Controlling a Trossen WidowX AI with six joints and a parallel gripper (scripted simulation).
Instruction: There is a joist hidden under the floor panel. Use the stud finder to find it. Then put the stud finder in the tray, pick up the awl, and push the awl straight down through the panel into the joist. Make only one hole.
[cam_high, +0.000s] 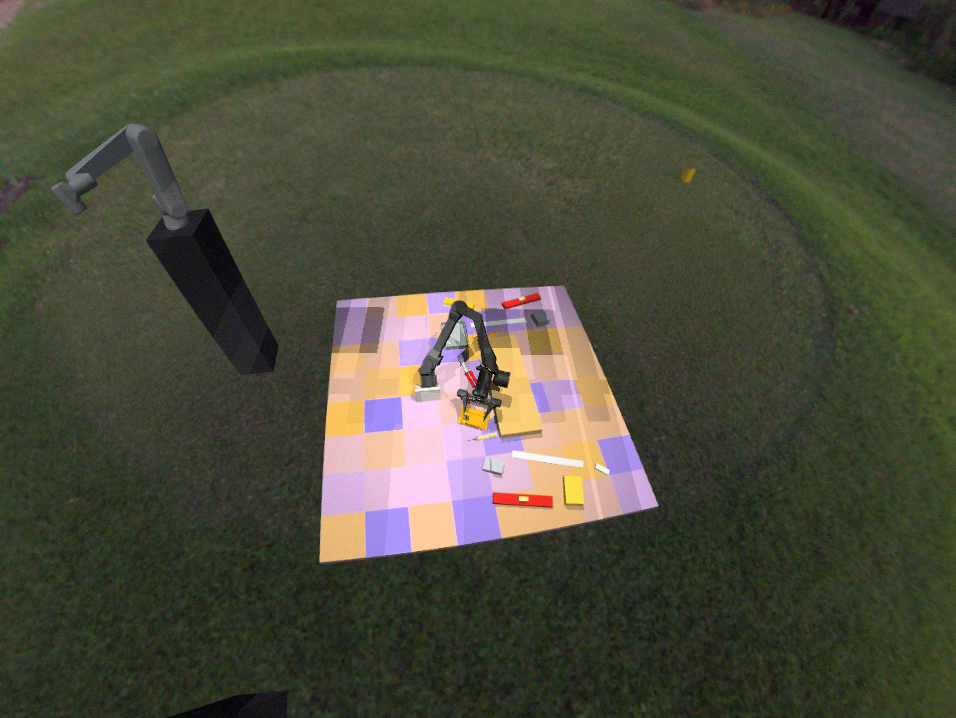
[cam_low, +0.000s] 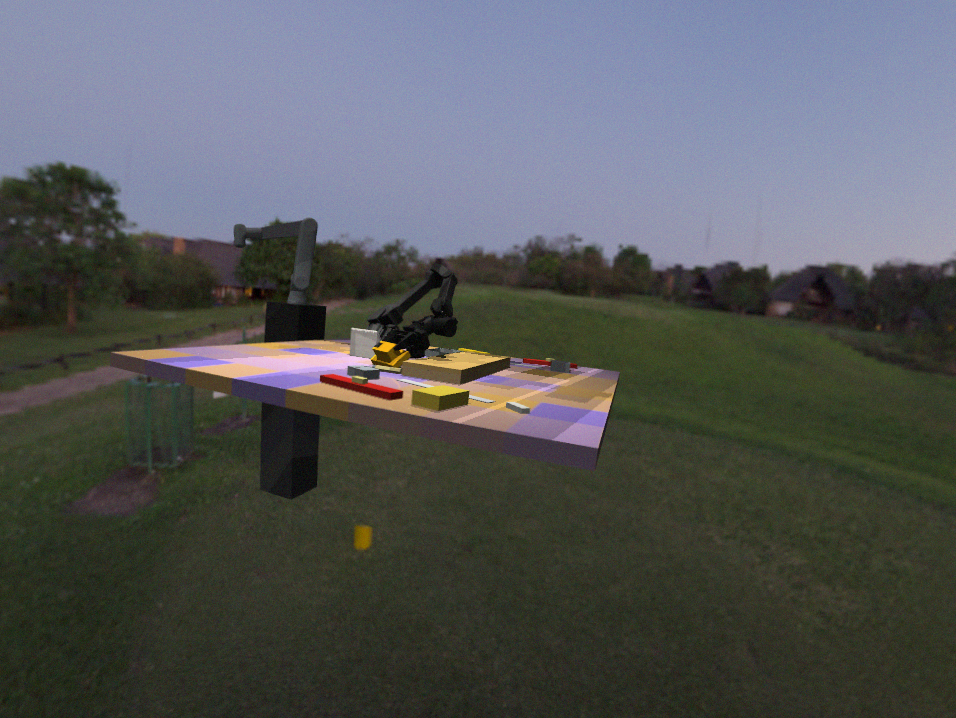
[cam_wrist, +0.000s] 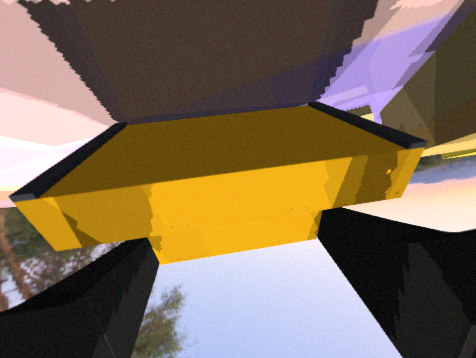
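The yellow stud finder is 1 cm behind my gripper tip, 1 cm to the left of it and 1 cm below it. Round my gripper tip: grey block 5 cm ahead, 20 cm to the right, 5 cm below; awl 2 cm ahead, 7 cm to the right, 6 cm below; yellow block 34 cm ahead, 35 cm to the right, 5 cm below.
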